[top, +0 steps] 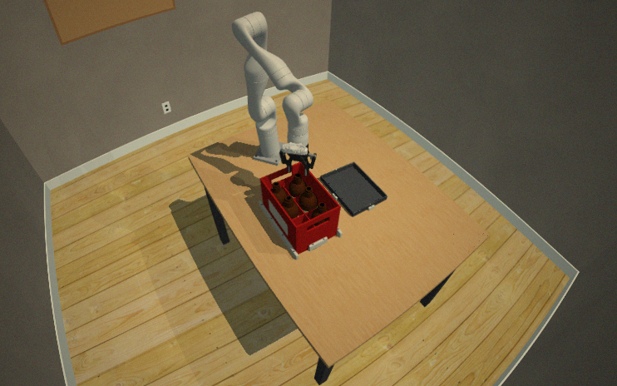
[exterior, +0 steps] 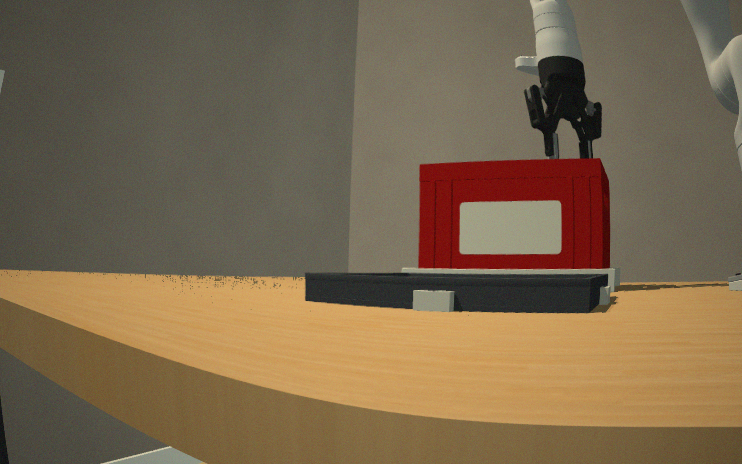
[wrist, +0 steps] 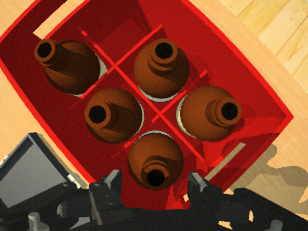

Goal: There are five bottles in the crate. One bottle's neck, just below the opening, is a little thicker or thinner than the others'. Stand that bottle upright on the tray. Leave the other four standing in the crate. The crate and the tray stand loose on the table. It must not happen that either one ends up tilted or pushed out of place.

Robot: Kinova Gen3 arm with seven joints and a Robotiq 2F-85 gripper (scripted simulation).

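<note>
Now: hand 90 mm short of the red crate, 30 mm to the left of it and 110 mm above it. From my hand the other things lie so: dark grey tray (20 mm ahead, 260 mm to the left, 180 mm below); then glass bottle (170 mm ahead, 20 mm to the left, 100 mm below).
</note>
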